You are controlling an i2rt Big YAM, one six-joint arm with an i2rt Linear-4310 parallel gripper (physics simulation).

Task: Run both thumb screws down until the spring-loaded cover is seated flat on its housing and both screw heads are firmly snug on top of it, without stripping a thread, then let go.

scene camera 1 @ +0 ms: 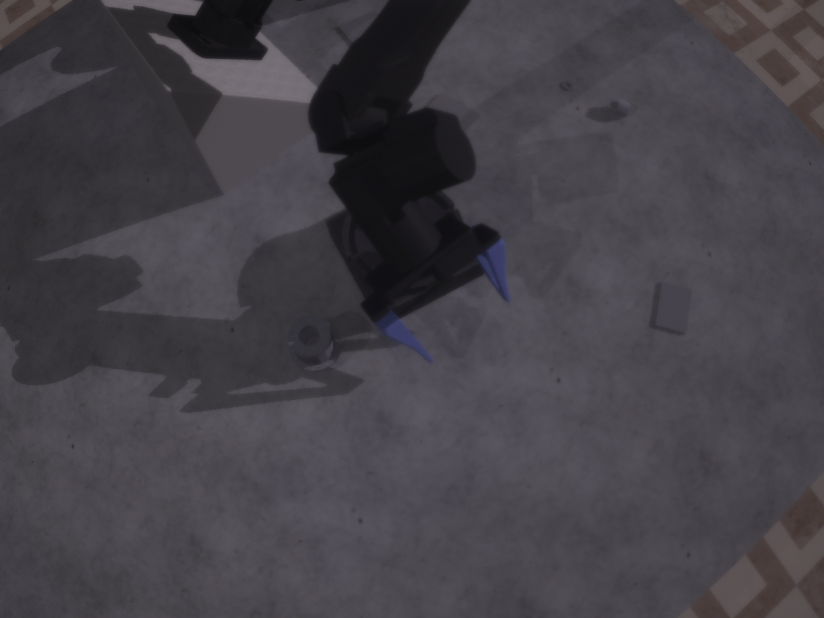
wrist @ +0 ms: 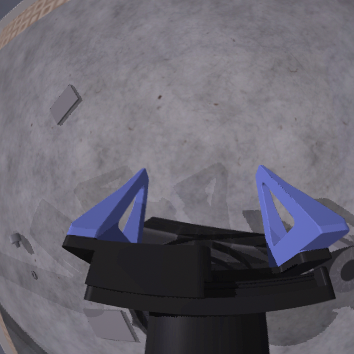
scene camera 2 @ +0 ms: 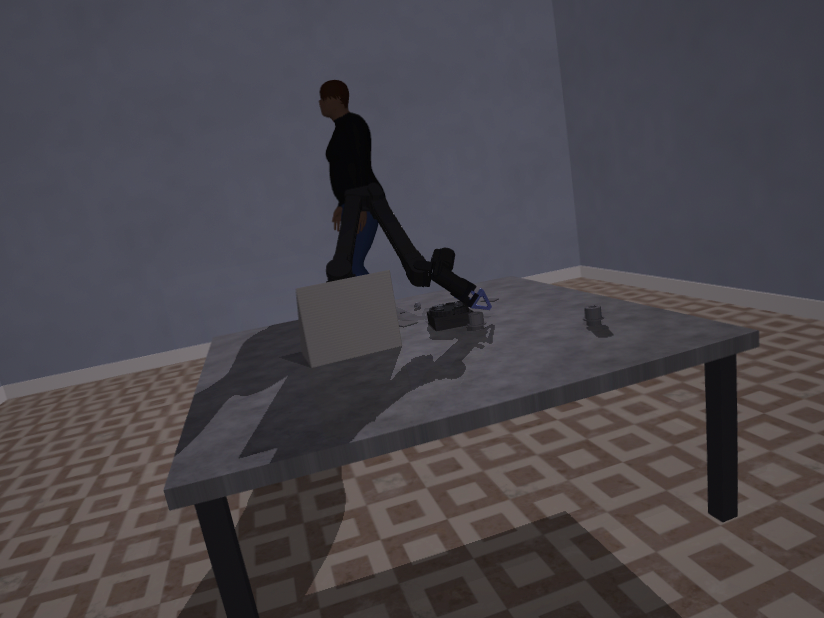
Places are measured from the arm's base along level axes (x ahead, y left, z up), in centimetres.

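Pixels of known places: gripper, fingertip midpoint: (scene camera 1: 469,330) (wrist: 201,171) (scene camera 2: 484,304); arm's base at its link origin: (scene camera 1: 215,42) (scene camera 2: 345,311).
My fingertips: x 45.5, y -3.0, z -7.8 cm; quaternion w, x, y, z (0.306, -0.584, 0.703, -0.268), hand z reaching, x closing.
Observation:
For each thing: its top centre in the pictures, then the offset to it from my fingertips.
- black square housing at its top centre: (wrist: 190,310) (scene camera 1: 403,232) (scene camera 2: 448,306) dy +2.3, dx -11.8, dz +1.7 cm
- grey hollow cylinder at its top centre: (scene camera 1: 309,335) (wrist: 350,270) (scene camera 2: 475,313) dy -11.9, dx -10.5, dz +1.0 cm
- grey cylinder at its top centre: (scene camera 2: 592,306) dy -37.1, dx +12.0, dz +1.0 cm
- flat grey block at its top centre: (scene camera 1: 673,307) (wrist: 62,103) dy +19.5, dx +14.3, dz -3.6 cm
- small grey piece at its top centre: (scene camera 1: 621,102) (wrist: 10,241) dy +36.7, dx -7.4, dz -1.9 cm
The black square housing (scene camera 1: 343,247) (scene camera 2: 447,316) (wrist: 200,229) stands on the table, mostly hidden under and behind my gripper in scene camera 1 and the wrist view. Part of its round rim shows. The cover and both thumb screw heads cannot be made out, so their height and seating cannot be told. My gripper (scene camera 1: 470,331) (scene camera 2: 481,300) (wrist: 201,171) is wide open with nothing between its blue fingers. The fingertips are past the housing's edge, off to one side, with the gripper body over the housing.
A grey hollow cylinder (scene camera 1: 322,340) (scene camera 2: 475,319) stands close beside the housing. Another grey cylinder (scene camera 2: 592,313) stands farther right. A flat grey block (scene camera 1: 673,308) (wrist: 65,105) and a small grey piece (scene camera 1: 620,105) (wrist: 16,239) lie apart. A pale panel (scene camera 2: 349,322) stands near the arm's base.

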